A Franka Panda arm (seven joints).
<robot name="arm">
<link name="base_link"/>
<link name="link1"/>
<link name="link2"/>
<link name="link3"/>
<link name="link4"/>
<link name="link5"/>
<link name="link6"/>
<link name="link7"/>
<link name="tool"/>
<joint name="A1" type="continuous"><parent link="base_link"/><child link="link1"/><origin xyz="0.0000 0.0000 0.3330" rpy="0.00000 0.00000 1.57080"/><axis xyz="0 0 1"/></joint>
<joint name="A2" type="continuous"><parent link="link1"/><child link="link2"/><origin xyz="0.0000 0.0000 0.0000" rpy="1.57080 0.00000 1.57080"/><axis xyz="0 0 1"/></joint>
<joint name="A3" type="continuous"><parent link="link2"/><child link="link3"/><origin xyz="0.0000 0.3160 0.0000" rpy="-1.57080 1.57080 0.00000"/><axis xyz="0 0 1"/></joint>
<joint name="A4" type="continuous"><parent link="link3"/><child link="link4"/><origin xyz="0.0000 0.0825 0.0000" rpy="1.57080 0.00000 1.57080"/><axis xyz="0 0 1"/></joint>
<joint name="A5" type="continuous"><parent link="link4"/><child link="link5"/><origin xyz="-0.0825 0.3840 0.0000" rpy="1.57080 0.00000 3.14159"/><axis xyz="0 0 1"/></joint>
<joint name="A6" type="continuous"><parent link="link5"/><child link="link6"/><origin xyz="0.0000 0.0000 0.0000" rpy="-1.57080 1.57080 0.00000"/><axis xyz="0 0 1"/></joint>
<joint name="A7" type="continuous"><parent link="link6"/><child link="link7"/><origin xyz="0.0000 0.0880 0.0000" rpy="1.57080 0.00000 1.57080"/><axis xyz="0 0 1"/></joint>
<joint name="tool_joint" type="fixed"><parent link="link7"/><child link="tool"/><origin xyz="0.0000 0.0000 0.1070" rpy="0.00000 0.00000 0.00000"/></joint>
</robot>
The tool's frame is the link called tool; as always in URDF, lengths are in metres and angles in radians. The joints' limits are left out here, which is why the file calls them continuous.
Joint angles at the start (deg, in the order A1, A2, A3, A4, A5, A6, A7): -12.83, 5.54, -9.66, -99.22, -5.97, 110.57, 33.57
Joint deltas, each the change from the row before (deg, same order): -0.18, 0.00, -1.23, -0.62, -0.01, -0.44, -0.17; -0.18, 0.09, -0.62, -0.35, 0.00, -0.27, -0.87; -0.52, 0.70, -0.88, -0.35, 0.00, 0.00, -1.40; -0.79, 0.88, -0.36, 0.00, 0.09, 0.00, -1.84; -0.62, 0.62, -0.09, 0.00, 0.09, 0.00, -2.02; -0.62, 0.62, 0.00, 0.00, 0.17, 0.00, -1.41; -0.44, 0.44, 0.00, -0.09, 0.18, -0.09, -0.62; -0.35, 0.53, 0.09, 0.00, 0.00, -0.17, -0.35; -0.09, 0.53, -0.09, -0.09, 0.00, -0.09, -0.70; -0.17, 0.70, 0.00, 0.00, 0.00, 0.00, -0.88; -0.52, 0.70, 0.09, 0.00, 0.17, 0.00, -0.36; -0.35, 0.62, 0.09, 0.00, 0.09, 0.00, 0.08; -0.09, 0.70, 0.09, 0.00, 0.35, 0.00, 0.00; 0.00, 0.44, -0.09, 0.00, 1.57, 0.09, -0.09; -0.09, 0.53, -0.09, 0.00, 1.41, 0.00, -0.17
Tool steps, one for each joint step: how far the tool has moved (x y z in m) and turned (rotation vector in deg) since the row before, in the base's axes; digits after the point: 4 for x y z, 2 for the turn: -0.0077, -0.0125, -0.0058, 0.27, 1.03, -1.30; -0.0043, -0.0071, -0.0042, 0.19, 0.79, 0.03; -0.0049, -0.0131, -0.0099, 0.21, 1.21, -0.02; -0.0029, -0.0112, -0.0089, 0.27, 1.07, 0.65; -0.0018, -0.0069, -0.0064, 0.27, 0.82, 1.27; -0.0014, -0.0060, -0.0064, 0.36, 0.69, 0.72; -0.0014, -0.0040, -0.0055, 0.38, 0.57, 0.10; -0.0004, -0.0027, -0.0058, 0.26, 0.69, 0.06; -0.0001, -0.0018, -0.0063, 0.27, 0.74, 0.50; 0.0006, -0.0020, -0.0073, 0.27, 0.76, 0.70; -0.0008, -0.0043, -0.0074, 0.39, 0.62, -0.14; -0.0002, -0.0027, -0.0065, 0.27, 0.54, -0.37; 0.0014, -0.0001, -0.0074, 0.51, 0.49, -0.14; 0.0014, 0.0006, -0.0047, 1.32, -0.40, -0.61; 0.0008, -0.0004, -0.0057, 1.26, -0.15, -0.58
